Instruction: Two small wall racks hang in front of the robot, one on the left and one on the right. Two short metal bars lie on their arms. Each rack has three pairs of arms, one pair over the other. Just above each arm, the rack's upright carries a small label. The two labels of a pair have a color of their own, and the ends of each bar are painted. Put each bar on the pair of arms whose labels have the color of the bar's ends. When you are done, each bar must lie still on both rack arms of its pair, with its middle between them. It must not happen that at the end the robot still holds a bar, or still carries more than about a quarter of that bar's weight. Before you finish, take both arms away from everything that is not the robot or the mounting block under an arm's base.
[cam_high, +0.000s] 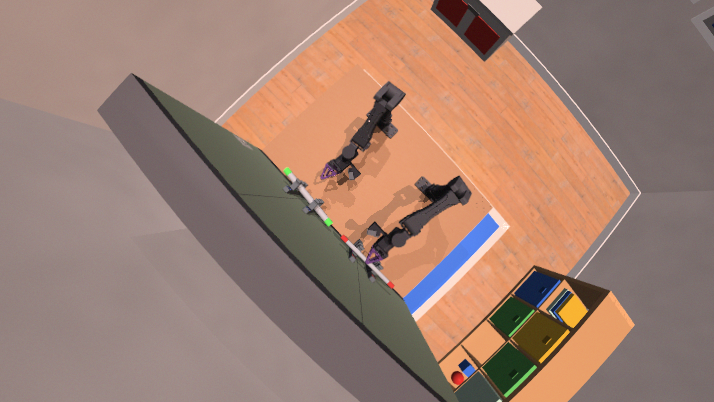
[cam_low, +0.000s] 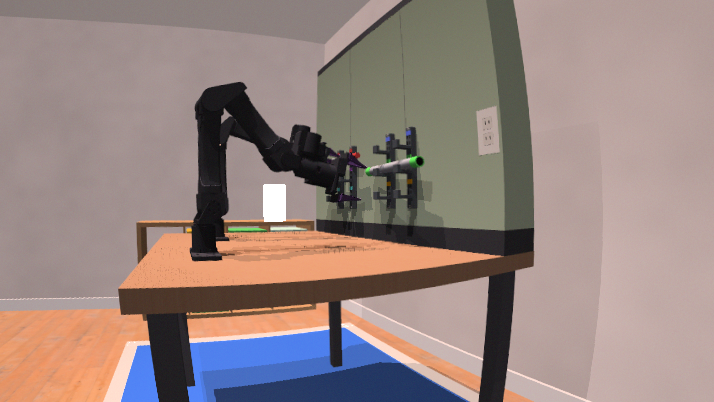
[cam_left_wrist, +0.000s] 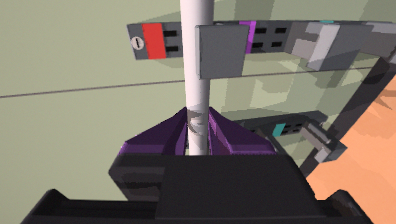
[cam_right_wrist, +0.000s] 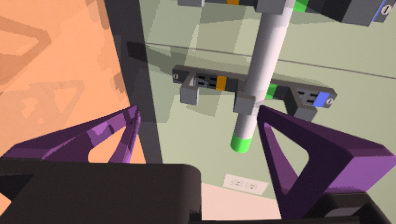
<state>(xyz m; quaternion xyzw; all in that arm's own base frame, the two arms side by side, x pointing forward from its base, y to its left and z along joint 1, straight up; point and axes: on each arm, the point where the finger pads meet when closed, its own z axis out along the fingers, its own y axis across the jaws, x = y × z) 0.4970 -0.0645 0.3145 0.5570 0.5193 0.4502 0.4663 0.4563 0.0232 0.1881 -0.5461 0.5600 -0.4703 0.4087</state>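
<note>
Now: left hand right at the red-ended bar. The rest, counted from my left hand: black strip (28 cm below, 21 cm to the right, 8 cm ahead); green wall panel (20 cm to the right, 14 cm ahead, 11 cm above); green-ended bar (39 cm to the right, 7 cm below, 6 cm ahead).
</note>
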